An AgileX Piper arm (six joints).
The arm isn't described. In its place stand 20 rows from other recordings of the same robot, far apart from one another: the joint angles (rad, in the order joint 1, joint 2, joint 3, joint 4, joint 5, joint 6), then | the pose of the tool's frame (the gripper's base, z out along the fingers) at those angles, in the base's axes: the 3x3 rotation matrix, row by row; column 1 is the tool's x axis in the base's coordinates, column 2 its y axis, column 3 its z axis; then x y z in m.
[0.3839 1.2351 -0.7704 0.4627 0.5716 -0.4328] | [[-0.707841 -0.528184 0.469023], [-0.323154 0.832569 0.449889], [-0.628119 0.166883 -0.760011]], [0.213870 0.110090 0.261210]
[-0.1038 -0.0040 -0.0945 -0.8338 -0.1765 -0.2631] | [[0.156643 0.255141 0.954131], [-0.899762 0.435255 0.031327], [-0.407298 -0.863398 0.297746]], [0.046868 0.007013 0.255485]
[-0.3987 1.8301 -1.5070 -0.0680 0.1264 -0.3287] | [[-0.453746 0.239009 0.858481], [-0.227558 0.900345 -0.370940], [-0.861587 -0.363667 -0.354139]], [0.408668 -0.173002 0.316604]
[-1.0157 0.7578 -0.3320 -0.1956 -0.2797 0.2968] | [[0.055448 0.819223 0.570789], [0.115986 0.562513 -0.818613], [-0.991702 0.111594 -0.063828]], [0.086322 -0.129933 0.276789]
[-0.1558 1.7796 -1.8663 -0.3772 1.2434 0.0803] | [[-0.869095 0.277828 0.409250], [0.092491 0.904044 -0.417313], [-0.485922 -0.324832 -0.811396]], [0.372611 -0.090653 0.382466]
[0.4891 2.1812 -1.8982 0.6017 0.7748 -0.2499] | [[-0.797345 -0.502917 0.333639], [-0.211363 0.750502 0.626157], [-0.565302 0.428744 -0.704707]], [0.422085 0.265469 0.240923]
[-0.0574 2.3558 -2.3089 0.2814 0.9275 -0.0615] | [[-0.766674 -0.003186 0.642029], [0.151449 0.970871 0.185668], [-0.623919 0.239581 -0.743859]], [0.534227 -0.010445 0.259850]
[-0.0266 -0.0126 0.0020 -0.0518 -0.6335 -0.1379] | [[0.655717 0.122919 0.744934], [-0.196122 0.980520 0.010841], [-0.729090 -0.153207 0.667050]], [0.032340 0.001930 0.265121]
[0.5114 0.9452 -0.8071 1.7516 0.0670 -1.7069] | [[-0.058423 -0.543644 0.837280], [0.018798 0.837965 0.545401], [-0.998115 0.047603 -0.038737]], [0.178640 0.107125 0.380206]
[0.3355 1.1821 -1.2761 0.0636 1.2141 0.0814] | [[-0.843219 -0.271728 0.463838], [-0.184652 0.956748 0.224805], [-0.504862 0.103911 -0.856923]], [0.204047 0.076887 0.387803]
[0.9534 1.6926 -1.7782 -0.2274 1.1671 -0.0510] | [[-0.374253 -0.792064 0.482254], [-0.765694 0.557309 0.321121], [-0.523113 -0.249079 -0.815053]], [0.226752 0.286786 0.389220]
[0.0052 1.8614 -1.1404 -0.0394 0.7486 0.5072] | [[-0.872058 0.451962 0.187737], [0.455601 0.889809 -0.025833], [-0.178726 0.063005 -0.981880]], [0.350063 -0.000619 0.162364]
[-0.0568 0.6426 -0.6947 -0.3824 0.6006 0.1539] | [[-0.448568 0.175232 0.876402], [-0.136742 0.955590 -0.261054], [-0.883226 -0.236941 -0.404686]], [0.122021 -0.026159 0.342914]
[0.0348 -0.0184 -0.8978 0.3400 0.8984 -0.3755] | [[0.177874 -0.267250 0.947068], [-0.146400 0.944519 0.294027], [-0.973102 -0.190950 0.128880]], [-0.080558 0.020952 0.391416]
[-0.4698 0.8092 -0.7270 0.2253 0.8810 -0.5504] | [[-0.759278 0.050622 0.648794], [-0.050364 0.989409 -0.136139], [-0.648814 -0.136044 -0.748687]], [0.133677 -0.050283 0.309140]
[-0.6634 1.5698 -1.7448 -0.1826 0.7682 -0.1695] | [[-0.566487 0.555041 0.609115], [0.068839 0.768444 -0.636204], [-0.821190 -0.318471 -0.473522]], [0.271958 -0.227126 0.448579]
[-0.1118 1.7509 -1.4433 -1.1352 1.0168 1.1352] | [[-0.526668 0.776389 0.346181], [0.241561 0.527138 -0.814724], [-0.815027 -0.345465 -0.465171]], [0.367461 -0.111857 0.318220]
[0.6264 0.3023 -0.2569 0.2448 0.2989 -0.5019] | [[-0.022902 -0.670694 0.741380], [-0.342068 0.702072 0.624567], [-0.939396 -0.239298 -0.245502]], [0.060590 0.051860 0.254044]
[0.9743 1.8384 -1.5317 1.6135 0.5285 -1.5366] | [[-0.191130 -0.979771 0.059318], [-0.153023 0.089436 0.984167], [-0.969563 0.179027 -0.167021]], [0.208433 0.388578 0.336799]
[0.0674 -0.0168 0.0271 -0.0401 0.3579 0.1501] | [[-0.280733 -0.022495 0.959522], [0.093595 0.994319 0.050694], [-0.955212 0.104039 -0.277032]], [0.052704 0.002277 0.172841]
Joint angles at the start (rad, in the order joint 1, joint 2, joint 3, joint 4, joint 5, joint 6): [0.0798, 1.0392, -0.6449, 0.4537, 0.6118, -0.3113]
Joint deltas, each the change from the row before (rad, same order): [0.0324, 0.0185, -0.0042, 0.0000, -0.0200, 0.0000]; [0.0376, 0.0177, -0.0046, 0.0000, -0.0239, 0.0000]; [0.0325, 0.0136, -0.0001, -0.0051, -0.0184, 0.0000]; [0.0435, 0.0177, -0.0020, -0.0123, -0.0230, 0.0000]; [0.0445, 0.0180, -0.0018, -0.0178, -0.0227, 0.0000]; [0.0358, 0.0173, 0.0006, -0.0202, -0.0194, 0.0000]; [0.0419, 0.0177, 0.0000, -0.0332, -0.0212, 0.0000]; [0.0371, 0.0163, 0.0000, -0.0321, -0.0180, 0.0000]
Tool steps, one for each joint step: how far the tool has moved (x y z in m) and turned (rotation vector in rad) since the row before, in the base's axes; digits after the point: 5 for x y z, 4 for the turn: [0.00322, 0.00599, -0.00137, -0.0023, -0.0039, 0.0241]; [0.00297, 0.00715, -0.00098, -0.0023, -0.0088, 0.0277]; [0.00144, 0.00609, -0.00193, -0.0069, -0.0043, 0.0266]; [0.00165, 0.00822, -0.00214, -0.0136, -0.0080, 0.0386]; [0.00120, 0.00848, -0.00241, -0.0183, -0.0092, 0.0422]; [0.00085, 0.00679, -0.00321, -0.0207, -0.0061, 0.0363]; [0.00037, 0.00775, -0.00322, -0.0312, -0.0127, 0.0478]; [0.00006, 0.00700, -0.00305, -0.0295, -0.0120, 0.0447]
